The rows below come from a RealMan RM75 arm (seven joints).
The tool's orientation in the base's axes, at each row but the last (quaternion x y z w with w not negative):
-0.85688, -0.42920, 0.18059, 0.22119
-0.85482, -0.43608, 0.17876, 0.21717
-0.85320, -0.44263, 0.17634, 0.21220
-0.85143, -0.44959, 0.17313, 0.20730
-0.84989, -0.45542, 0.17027, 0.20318
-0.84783, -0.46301, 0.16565, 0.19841
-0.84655, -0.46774, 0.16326, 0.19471
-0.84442, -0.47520, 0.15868, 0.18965
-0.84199, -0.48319, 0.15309, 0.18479
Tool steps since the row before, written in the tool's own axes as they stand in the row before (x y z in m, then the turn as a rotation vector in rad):
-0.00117, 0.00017, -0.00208, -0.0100, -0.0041, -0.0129
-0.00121, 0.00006, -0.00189, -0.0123, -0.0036, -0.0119
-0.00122, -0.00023, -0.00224, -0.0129, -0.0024, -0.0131
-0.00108, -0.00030, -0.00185, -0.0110, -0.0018, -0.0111
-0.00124, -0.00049, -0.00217, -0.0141, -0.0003, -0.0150
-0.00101, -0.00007, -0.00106, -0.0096, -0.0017, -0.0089
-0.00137, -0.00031, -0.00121, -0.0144, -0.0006, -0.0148
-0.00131, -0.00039, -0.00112, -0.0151, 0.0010, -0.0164
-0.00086, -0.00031, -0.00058, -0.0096, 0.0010, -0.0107
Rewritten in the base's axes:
0.00049, -0.00151, 0.00179, -0.0019, -0.0089, 0.0142
0.00030, -0.00143, 0.00170, -0.0033, -0.0108, 0.0133
0.00027, -0.00136, 0.00216, -0.0023, -0.0122, 0.0138
0.00010, -0.00112, 0.00185, -0.0018, -0.0105, 0.0116
0.00003, -0.00121, 0.00224, -0.0005, -0.0146, 0.0145
-0.00008, -0.00102, 0.00105, -0.0020, -0.0090, 0.0095
-0.00037, -0.00124, 0.00133, -0.0010, -0.0146, 0.0145
-0.00044, -0.00113, 0.00128, 0.0006, -0.0163, 0.0152
-0.00040, -0.00070, 0.00072, 0.0008, -0.0106, 0.0098

